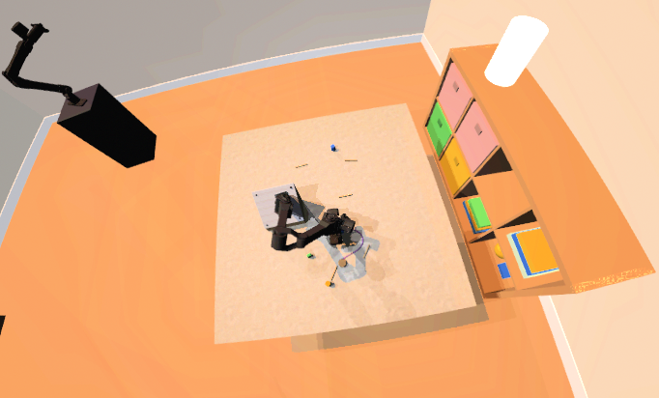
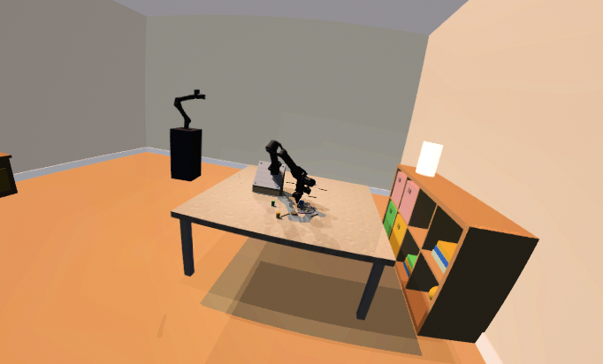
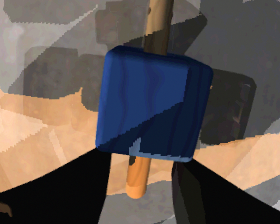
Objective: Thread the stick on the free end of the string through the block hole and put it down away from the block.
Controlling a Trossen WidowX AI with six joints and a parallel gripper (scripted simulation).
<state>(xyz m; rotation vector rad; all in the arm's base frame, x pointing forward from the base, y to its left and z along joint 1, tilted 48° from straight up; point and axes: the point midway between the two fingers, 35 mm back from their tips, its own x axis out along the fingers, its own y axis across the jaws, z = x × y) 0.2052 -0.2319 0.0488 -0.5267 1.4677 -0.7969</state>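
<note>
The green piece lies 17 cm behind my gripper tip, 9 cm to the right of it and 1 cm above it. Round my gripper tip: thin wooden stick (4 cm ahead); round wooden button (1 cm behind, 17 cm to the right); blue block (3 cm ahead, 1 cm above).
</note>
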